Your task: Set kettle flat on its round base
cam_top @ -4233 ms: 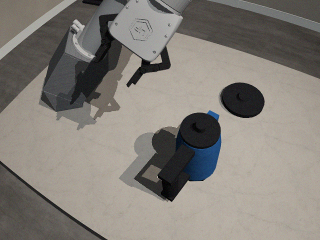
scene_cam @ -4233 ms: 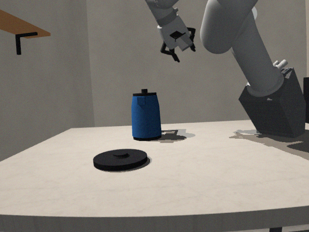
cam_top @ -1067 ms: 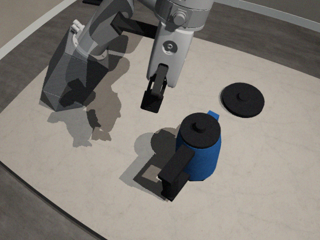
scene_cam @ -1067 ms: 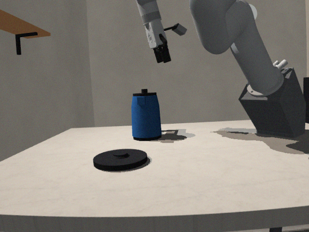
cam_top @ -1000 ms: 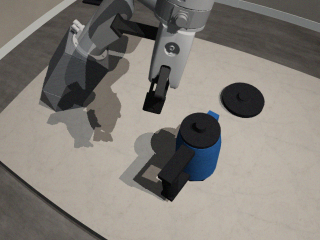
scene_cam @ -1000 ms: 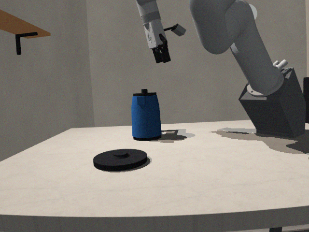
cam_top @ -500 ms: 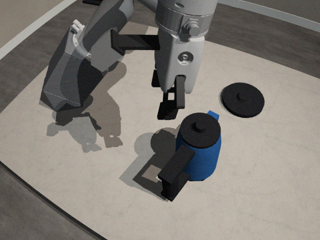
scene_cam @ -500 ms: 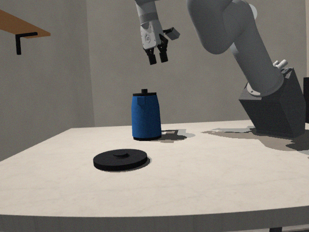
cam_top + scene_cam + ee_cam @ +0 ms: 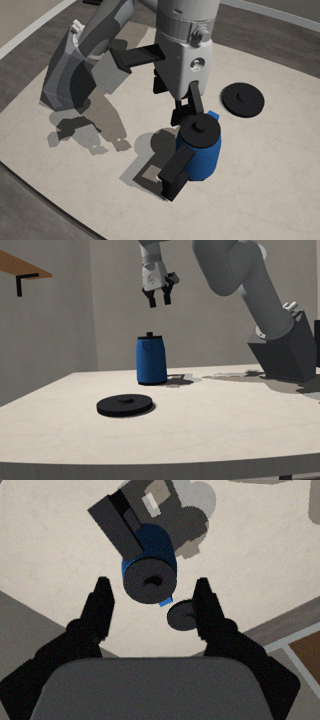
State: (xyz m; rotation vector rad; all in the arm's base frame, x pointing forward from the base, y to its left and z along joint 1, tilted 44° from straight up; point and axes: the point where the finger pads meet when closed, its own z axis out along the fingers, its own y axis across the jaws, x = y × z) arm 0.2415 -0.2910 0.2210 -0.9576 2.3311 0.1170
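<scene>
My gripper is now 4 cm short of the blue kettle, 2 cm to the right of it and 21 cm above it. The rest, counted from my hand: round black base 9 cm ahead, 35 cm to the left, 30 cm below.
</scene>
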